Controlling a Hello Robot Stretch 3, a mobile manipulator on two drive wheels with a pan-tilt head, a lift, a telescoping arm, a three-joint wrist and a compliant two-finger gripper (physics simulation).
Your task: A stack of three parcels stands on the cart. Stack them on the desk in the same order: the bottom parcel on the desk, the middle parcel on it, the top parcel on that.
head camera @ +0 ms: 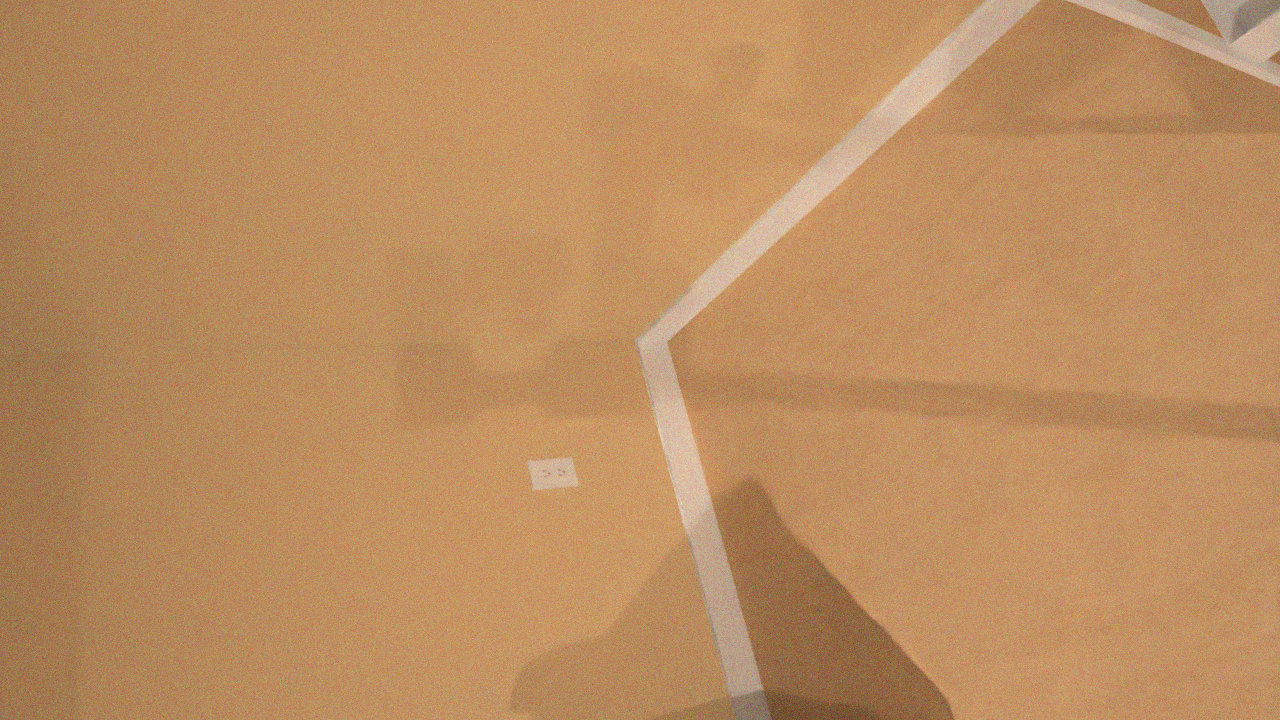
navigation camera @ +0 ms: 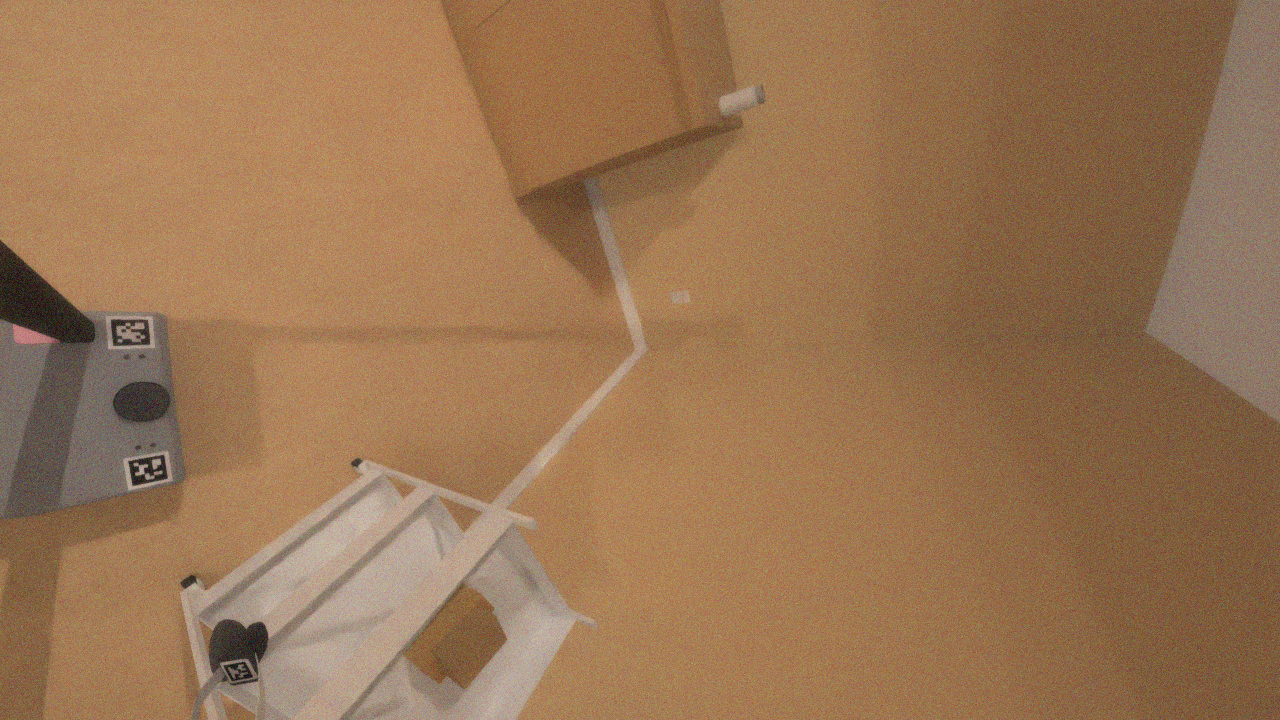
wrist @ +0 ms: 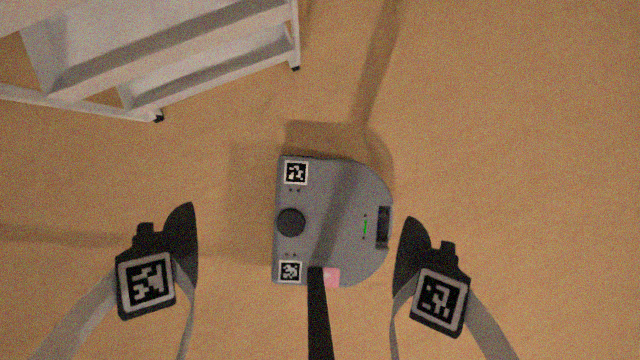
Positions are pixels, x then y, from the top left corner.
Labels:
A large parcel [navigation camera: 465, 598] is 0.75 m from the lens. A white cart [navigation camera: 344, 593]: 0.99 m from the lens. The marked spots on the white cart and the large parcel are 0.31 m apart.

